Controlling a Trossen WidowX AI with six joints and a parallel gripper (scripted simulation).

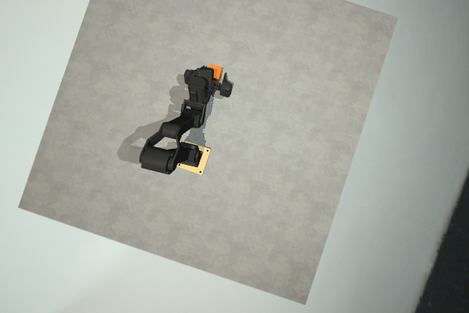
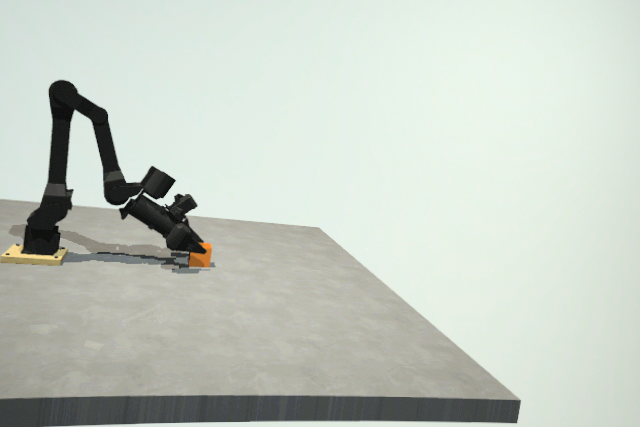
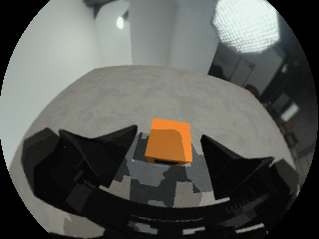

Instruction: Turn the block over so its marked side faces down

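Now: the orange block 20 mm behind my gripper tip and 20 mm below it.
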